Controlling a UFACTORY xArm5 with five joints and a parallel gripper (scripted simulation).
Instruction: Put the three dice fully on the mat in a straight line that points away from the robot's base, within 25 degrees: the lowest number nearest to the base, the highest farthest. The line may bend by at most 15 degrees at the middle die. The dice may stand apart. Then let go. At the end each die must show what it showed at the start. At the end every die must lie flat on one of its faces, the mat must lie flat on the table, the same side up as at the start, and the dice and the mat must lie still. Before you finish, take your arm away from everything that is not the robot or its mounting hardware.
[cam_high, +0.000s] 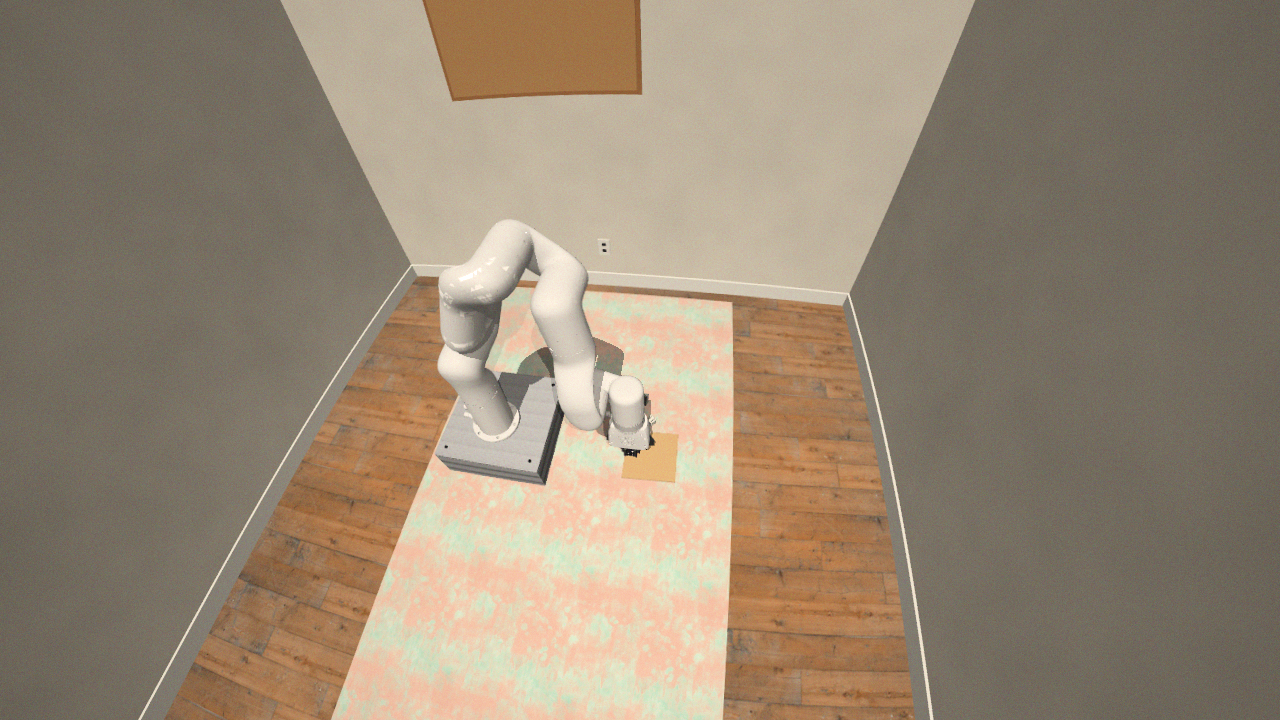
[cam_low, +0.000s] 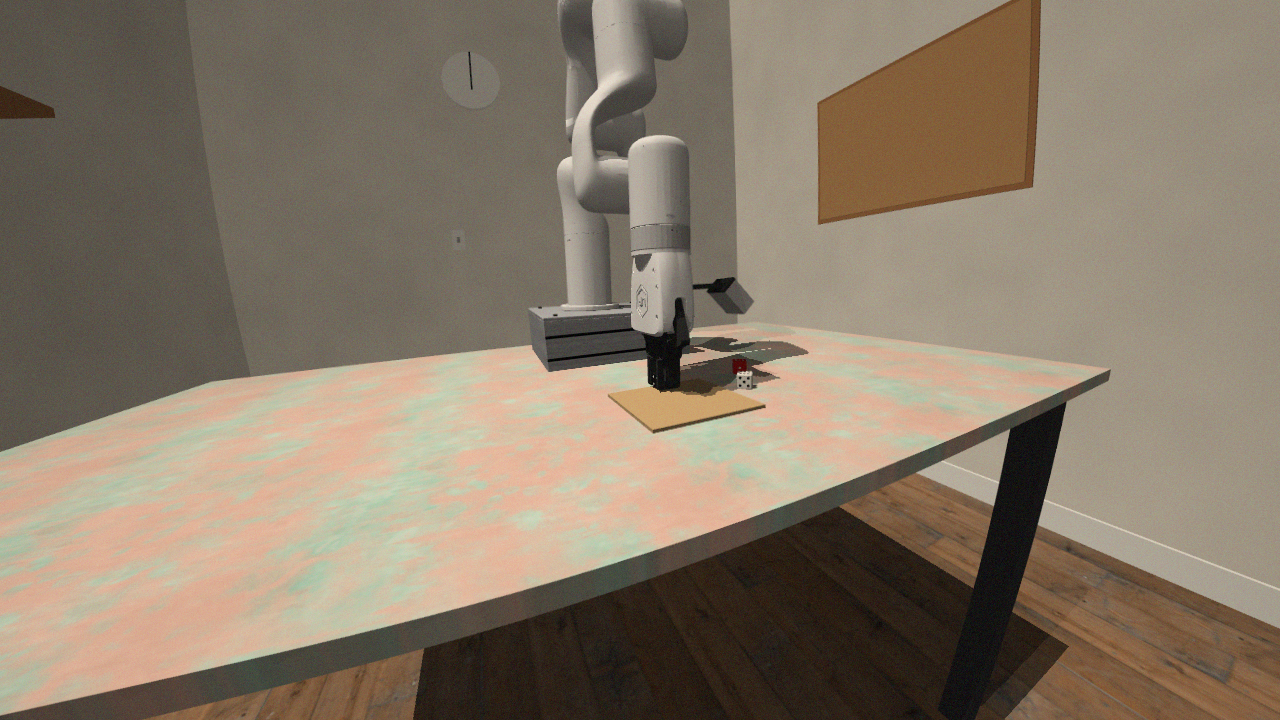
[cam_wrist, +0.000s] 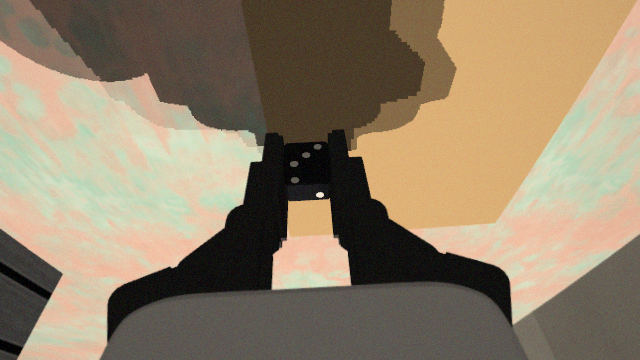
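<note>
The black die is 1 cm below my hand. The rest, counted from my hand: red die: 14 cm to the left, 4 cm behind, 2 cm below; white die: 10 cm to the left, 3 cm ahead, 2 cm below; tan mat: 5 cm ahead, 3 cm below.
</note>
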